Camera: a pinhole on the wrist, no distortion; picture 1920 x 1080 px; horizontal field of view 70.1 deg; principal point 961.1 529.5 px. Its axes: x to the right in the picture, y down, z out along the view. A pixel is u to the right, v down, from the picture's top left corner.
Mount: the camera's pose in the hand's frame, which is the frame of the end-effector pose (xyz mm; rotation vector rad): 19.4 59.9 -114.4 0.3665 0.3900 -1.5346
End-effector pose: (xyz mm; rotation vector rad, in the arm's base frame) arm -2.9 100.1 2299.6 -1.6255 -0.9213 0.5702
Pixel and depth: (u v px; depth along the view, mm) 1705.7 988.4 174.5
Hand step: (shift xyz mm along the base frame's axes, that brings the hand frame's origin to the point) 22.0 69.5 110.3
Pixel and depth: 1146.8 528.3 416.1
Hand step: -210.3 165.8 120.3
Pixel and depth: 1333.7 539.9 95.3
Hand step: 42.9 -6.6 20.0
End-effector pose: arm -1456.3 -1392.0 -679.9 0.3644 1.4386 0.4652
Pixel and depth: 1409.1 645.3 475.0
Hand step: 262.3 -212.6 -183.8
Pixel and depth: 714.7 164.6 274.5
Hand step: 150.3 -40.3 46.0
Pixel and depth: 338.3 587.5 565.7
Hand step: 504.1 67.9 20.8
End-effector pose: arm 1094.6 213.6 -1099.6 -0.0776 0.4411 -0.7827
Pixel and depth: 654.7 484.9 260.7
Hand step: 62.2 -30.6 127.1
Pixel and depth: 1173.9 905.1 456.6
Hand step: 57.3 -281.8 226.5
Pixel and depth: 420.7 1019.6 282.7
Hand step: 173.4 -84.5 118.1
